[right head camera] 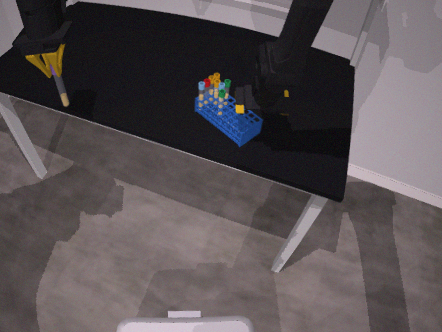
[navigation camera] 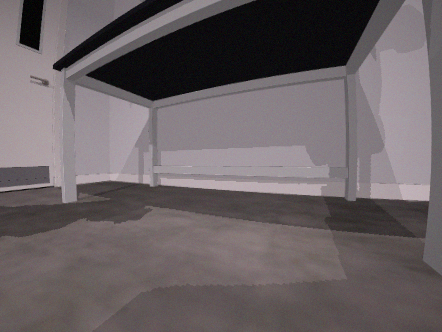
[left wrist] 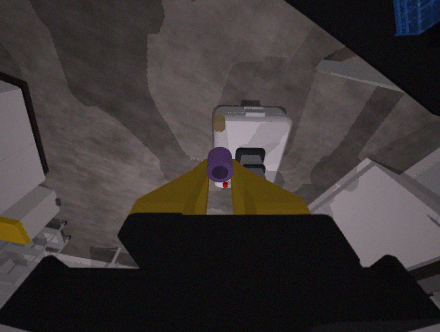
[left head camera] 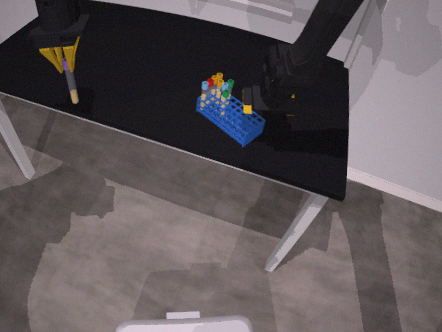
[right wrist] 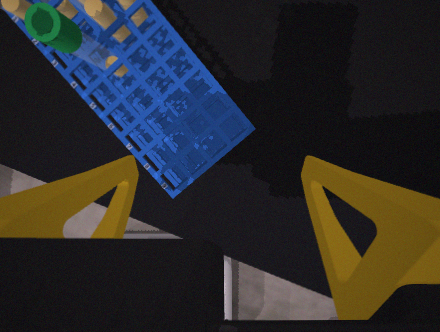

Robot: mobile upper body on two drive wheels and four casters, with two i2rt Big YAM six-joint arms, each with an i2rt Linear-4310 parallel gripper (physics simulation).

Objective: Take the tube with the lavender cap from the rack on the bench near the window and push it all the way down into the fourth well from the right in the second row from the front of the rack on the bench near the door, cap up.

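Places are measured from the left arm's base along level axes (x ahead, y left, z up), in millimetres.
Pixels of known places: left gripper, fingertip midpoint: (right head camera: 55,75) (left wrist: 219,165) (left head camera: 67,71); right gripper, fingertip midpoint: (right head camera: 257,109) (left head camera: 262,110) (right wrist: 219,165).
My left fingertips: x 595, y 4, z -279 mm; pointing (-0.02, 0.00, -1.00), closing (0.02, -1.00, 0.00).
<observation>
For each thing: its top centre in the pictures, then the offset to it from my left fingertips. Level surfaces: height alone.
- tube with the lavender cap, middle of its top: (left wrist: 219,173) (left head camera: 66,59) (right head camera: 53,64) dx +9, dy +0, dz +21 mm
- blue rack, middle of its top: (right wrist: 131,69) (right head camera: 228,108) (left head camera: 231,108) dx +221, dy -384, dz -311 mm
- black bench, its level: dz -369 mm
- Green-capped, middle of its top: (right wrist: 41,19) (right head camera: 222,90) (left head camera: 226,90) dx +229, dy -362, dz -249 mm
My left gripper (left head camera: 67,70) (right head camera: 54,75) (left wrist: 219,165) is shut on the tube with the lavender cap (left head camera: 71,82) (right head camera: 60,88) (left wrist: 219,156), gripping near the cap. The tube hangs tilted, cap up, at the left of both head views. My right gripper (left head camera: 269,106) (right head camera: 262,106) (right wrist: 219,165) is open, with nothing between its fingers, by the right end of a blue rack (left head camera: 254,134) (right head camera: 251,134) (left wrist: 415,17) (right wrist: 210,162). One finger overlaps the rack's back edge in the head views. Capped tubes fill part of the rack's left end; wells at its right end hold none. Its height above the rack is unclear.
The rack stands on a black bench (left head camera: 150,110) (right head camera: 150,107) with pale legs (left head camera: 295,235) (navigation camera: 69,140). Green-capped (left head camera: 226,93) (right wrist: 52,27), red, orange and light-blue capped tubes stand up from it. My white base (left head camera: 185,325) (left wrist: 270,130) is in front of the bench. A wall is behind.
</observation>
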